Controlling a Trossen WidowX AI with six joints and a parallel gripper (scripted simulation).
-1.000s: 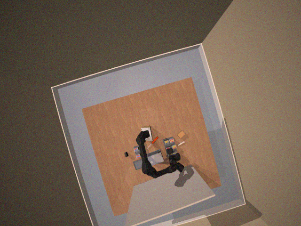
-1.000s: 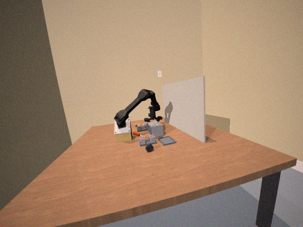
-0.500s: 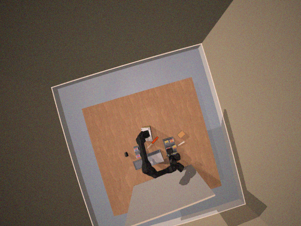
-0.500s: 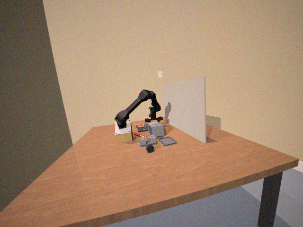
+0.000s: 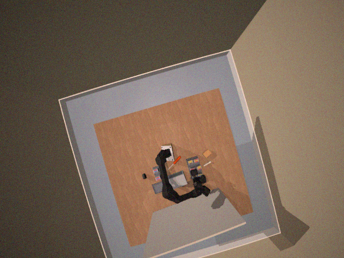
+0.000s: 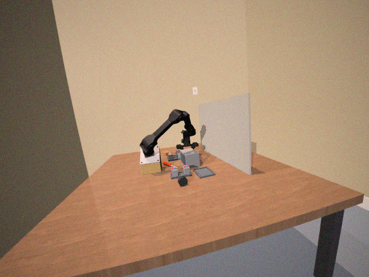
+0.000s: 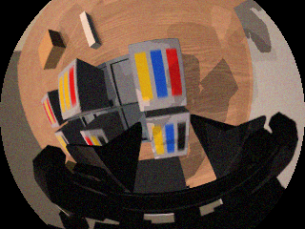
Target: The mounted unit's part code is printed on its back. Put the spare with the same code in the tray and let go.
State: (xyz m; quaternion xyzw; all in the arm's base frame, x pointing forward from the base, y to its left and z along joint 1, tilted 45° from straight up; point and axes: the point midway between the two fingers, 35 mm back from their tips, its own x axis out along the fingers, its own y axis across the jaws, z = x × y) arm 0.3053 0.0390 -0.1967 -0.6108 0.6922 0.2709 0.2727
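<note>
Now: the flat grey tray 1 cm ahead of my gripper tip, 36 cm to the right of it and 1 cm below it. Round my gripper tip: grey mounted unit 3 cm behind, 16 cm to the right, 3 cm above; then brown block 18 cm behind, 18 cm to the left; then white stick 8 cm behind, 16 cm to the left, 1 cm below.
</note>
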